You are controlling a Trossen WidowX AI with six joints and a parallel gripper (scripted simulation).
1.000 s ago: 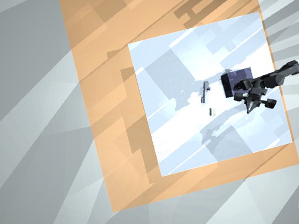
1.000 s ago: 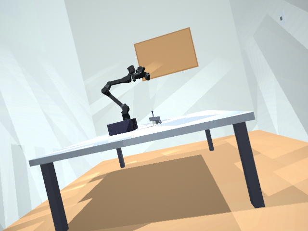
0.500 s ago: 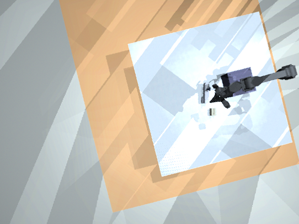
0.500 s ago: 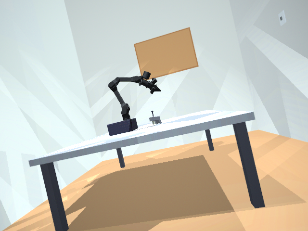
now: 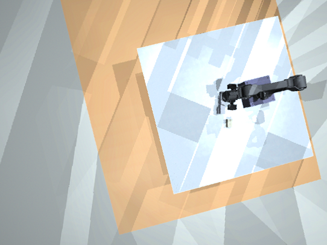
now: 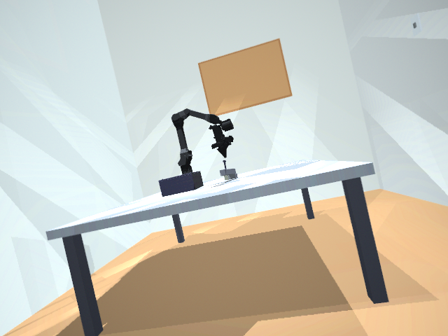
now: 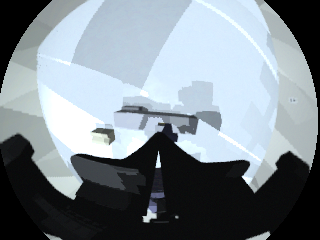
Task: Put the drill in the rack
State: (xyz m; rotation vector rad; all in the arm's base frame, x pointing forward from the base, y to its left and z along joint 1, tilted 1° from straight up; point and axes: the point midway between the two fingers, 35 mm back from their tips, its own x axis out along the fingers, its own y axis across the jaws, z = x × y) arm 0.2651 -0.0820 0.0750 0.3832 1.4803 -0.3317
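My gripper tip is 1 cm short of the drill, 4 cm to the right of it and 9 cm above it. Round my gripper tip: grey rack 20 cm to the left, 13 cm below.
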